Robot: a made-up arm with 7 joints.
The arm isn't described. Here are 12 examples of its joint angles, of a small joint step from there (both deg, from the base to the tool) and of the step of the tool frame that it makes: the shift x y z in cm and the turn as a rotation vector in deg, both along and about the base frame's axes.
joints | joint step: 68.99 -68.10 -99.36 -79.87 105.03 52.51 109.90 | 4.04 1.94 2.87 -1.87 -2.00 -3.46 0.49
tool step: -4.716 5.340 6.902 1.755 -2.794 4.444
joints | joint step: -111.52 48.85 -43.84 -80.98 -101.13 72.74 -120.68 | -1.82 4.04 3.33 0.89 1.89 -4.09 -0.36
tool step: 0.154 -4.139 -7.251 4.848 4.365 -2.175
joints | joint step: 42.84 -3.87 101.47 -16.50 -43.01 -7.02 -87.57 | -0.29 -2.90 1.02 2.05 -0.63 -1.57 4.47
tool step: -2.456 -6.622 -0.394 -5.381 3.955 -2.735
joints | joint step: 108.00 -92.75 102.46 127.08 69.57 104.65 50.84 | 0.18 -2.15 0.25 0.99 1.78 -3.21 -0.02
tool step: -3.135 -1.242 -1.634 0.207 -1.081 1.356
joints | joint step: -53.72 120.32 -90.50 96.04 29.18 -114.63 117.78 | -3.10 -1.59 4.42 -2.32 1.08 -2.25 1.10
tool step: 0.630 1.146 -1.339 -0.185 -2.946 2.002
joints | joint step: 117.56 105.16 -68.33 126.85 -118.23 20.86 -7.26 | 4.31 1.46 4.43 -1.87 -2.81 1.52 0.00
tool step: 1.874 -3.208 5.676 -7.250 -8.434 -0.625
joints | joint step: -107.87 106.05 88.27 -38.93 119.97 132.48 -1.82 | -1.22 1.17 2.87 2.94 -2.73 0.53 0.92
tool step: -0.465 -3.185 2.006 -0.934 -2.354 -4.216
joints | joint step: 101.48 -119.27 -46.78 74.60 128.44 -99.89 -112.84 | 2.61 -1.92 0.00 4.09 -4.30 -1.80 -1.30
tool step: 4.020 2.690 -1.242 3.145 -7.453 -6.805
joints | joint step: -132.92 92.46 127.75 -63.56 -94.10 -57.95 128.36 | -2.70 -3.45 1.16 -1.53 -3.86 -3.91 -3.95
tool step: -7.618 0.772 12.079 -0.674 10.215 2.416
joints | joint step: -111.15 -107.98 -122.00 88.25 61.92 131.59 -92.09 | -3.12 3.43 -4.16 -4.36 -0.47 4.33 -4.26
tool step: 2.736 -2.486 0.088 1.718 11.783 -6.263
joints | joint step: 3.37 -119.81 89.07 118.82 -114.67 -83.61 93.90 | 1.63 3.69 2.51 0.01 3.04 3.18 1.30
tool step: 1.075 6.460 -6.085 8.309 -2.329 -0.543
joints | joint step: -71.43 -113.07 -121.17 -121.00 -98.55 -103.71 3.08 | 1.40 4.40 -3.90 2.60 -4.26 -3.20 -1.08
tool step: -2.074 1.699 4.462 10.310 -0.361 -1.475
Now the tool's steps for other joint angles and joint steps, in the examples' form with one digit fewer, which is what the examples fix.
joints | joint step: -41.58 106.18 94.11 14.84 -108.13 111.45 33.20 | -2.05 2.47 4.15 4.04 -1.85 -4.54 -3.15
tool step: -2.12 -6.94 -0.98 5.53 -8.14 1.33
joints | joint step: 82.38 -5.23 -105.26 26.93 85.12 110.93 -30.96 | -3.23 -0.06 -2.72 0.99 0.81 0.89 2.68
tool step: 0.99 0.16 -0.26 3.29 0.90 0.60
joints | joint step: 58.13 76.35 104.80 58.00 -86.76 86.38 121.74 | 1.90 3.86 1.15 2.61 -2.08 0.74 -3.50
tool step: 6.36 1.95 2.46 0.35 -6.68 8.08
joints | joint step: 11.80 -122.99 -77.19 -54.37 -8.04 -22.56 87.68 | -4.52 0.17 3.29 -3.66 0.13 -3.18 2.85
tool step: -5.93 9.96 5.78 3.46 6.37 -8.43
